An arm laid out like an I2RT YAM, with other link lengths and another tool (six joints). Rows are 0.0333 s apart.
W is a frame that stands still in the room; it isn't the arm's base.
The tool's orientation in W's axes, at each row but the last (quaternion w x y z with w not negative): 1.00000, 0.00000, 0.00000, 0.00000; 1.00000, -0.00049, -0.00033, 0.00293; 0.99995, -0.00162, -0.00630, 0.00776; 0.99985, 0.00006, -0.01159, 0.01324; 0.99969, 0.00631, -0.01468, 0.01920; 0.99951, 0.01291, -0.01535, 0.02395; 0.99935, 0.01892, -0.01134, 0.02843; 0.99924, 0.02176, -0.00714, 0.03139; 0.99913, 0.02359, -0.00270, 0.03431
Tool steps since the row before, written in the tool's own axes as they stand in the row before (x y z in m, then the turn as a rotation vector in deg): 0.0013, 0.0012, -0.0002, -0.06, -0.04, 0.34; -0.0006, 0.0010, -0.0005, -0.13, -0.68, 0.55; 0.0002, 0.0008, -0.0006, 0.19, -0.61, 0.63; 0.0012, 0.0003, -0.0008, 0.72, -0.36, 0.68; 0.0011, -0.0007, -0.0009, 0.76, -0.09, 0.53; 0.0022, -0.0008, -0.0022, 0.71, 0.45, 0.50; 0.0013, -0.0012, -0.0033, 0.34, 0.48, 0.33; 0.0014, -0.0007, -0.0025, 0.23, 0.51, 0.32; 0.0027, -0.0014, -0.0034, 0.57, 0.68, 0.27
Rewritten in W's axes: 0.0013, 0.0012, -0.0002, -0.06, -0.04, 0.34; -0.0006, 0.0010, -0.0005, -0.13, -0.68, 0.55; 0.0002, 0.0008, -0.0006, 0.19, -0.60, 0.63; 0.0012, 0.0003, -0.0008, 0.71, -0.34, 0.70; 0.0012, -0.0006, -0.0009, 0.75, -0.07, 0.55; 0.0023, -0.0006, -0.0021, 0.67, 0.47, 0.53; 0.0014, -0.0010, -0.0033, 0.30, 0.49, 0.36; 0.0015, -0.0005, -0.0025, 0.19, 0.51, 0.35; 0.0028, -0.0010, -0.0034, 0.52, 0.70, 0.31
